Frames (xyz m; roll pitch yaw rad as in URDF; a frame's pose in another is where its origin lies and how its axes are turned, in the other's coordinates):
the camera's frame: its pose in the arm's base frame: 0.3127 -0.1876 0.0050 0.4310 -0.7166 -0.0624
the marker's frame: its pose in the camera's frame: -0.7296 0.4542 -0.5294 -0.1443 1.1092 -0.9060
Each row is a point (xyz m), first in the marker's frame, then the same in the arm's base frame.
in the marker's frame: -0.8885 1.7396 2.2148
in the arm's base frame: 0.7498 -0.0912 2.1058
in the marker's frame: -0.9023 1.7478 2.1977
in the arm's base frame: 0.7355 -0.0729 2.1092
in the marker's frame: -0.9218 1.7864 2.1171
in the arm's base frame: 0.7065 0.0134 2.1007
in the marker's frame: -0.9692 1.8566 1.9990
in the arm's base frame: 0.6537 0.1486 2.1072
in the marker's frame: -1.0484 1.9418 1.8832
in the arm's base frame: 0.5812 0.2918 2.1418
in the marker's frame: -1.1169 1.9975 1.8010
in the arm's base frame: 0.5174 0.3902 2.1700
